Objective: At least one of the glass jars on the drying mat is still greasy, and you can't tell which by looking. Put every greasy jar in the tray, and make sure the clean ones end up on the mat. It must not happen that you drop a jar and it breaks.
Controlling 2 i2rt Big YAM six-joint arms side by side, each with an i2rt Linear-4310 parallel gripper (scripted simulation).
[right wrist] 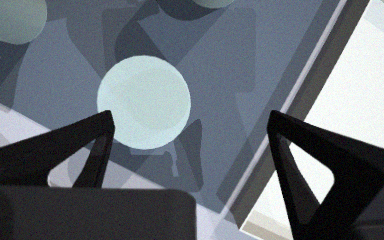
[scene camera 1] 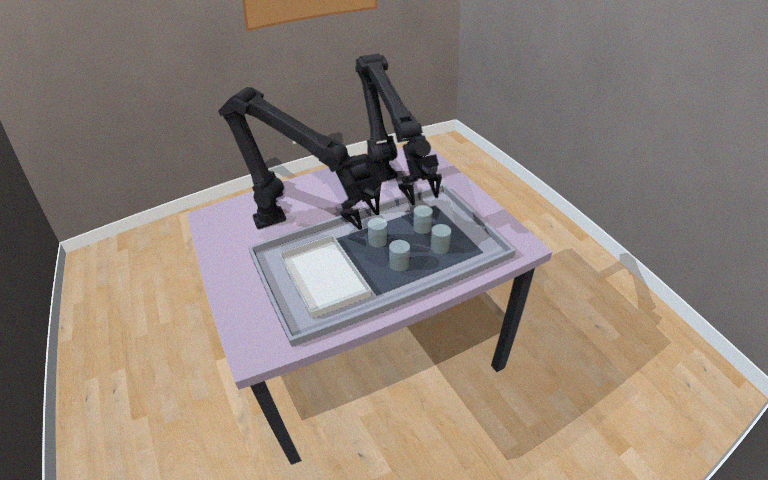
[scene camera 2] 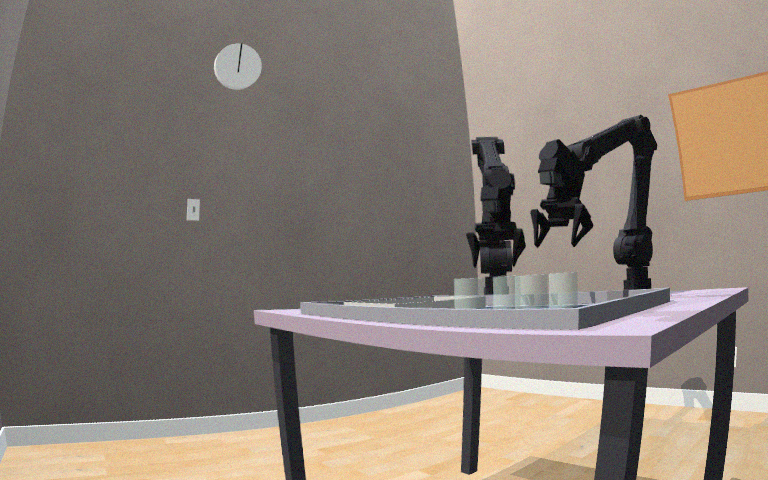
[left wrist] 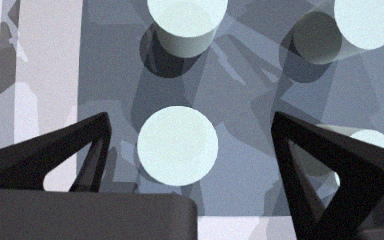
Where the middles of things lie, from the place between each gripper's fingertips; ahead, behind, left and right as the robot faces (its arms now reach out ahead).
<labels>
Right now my left hand (scene camera 2: 554, 245) is 140 mm above the dark drying mat (scene camera 1: 372, 262), 90 mm to the left of it and 30 mm short of it. Round my left hand: white tray (scene camera 1: 324, 276): 400 mm to the right, 130 mm below.
My right gripper (scene camera 2: 494, 266) is now 80 mm short of the dark drying mat, 110 mm to the right of it and 110 mm above it. The rest, counted from my right hand: white tray (50 mm ahead, 210 mm to the right, 100 mm below).
</labels>
